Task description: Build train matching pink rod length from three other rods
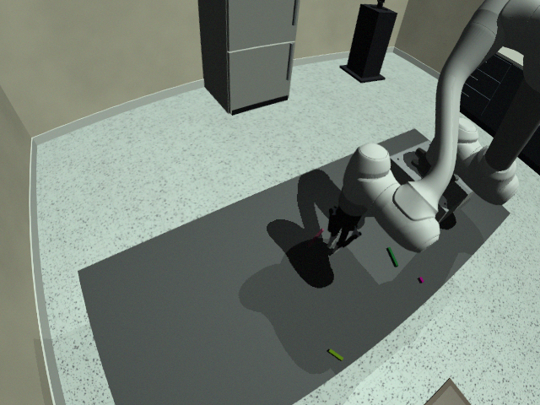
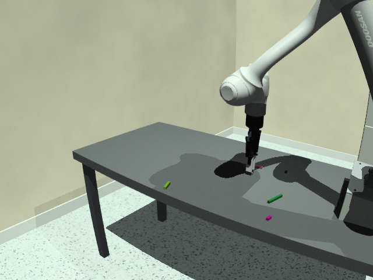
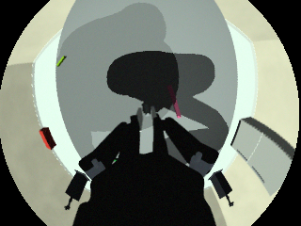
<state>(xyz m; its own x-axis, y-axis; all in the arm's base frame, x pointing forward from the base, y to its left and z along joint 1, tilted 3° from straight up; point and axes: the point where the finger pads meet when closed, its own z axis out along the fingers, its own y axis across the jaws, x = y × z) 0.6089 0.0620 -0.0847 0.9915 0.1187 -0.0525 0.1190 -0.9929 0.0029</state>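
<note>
Now: the grey rod 50 mm below my hand. Round my hand: blue rod: 130 mm behind, 120 mm to the right, 50 mm below; then pink rod: 20 mm ahead, 70 mm to the right, 50 mm below; then green rod: 190 mm behind, 140 mm to the left, 50 mm below.
</note>
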